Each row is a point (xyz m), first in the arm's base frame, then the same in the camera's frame.
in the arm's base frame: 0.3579 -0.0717 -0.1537
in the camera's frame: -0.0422 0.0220 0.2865
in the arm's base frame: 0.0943 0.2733 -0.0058
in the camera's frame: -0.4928 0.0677 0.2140
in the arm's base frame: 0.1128 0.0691 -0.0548
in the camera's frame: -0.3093 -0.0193 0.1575
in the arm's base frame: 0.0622 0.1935 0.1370
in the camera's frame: -0.5170 -0.0961 0.2332
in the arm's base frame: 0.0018 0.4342 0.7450
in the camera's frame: -1.0147 -0.4132 0.5214
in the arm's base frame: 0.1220 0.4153 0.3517
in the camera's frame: -0.7560 -0.1041 0.4374
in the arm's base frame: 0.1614 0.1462 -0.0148
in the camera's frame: -0.3627 0.0101 0.2361
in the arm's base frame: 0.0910 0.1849 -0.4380
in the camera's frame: -0.2221 0.3343 -0.0102
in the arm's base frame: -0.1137 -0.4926 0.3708
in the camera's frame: -0.2030 -0.7397 0.0245
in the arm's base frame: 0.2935 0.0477 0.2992
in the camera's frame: -0.3776 -0.2560 0.4700
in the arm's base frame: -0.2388 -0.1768 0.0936
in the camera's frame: -0.3635 -0.3635 -0.1335
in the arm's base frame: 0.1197 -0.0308 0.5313
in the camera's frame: -0.5123 -0.5178 0.4100
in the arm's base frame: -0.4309 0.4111 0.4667
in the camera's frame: -1.0682 -0.3178 0.0182
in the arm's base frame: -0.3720 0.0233 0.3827
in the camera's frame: -0.7128 -0.4844 -0.0648
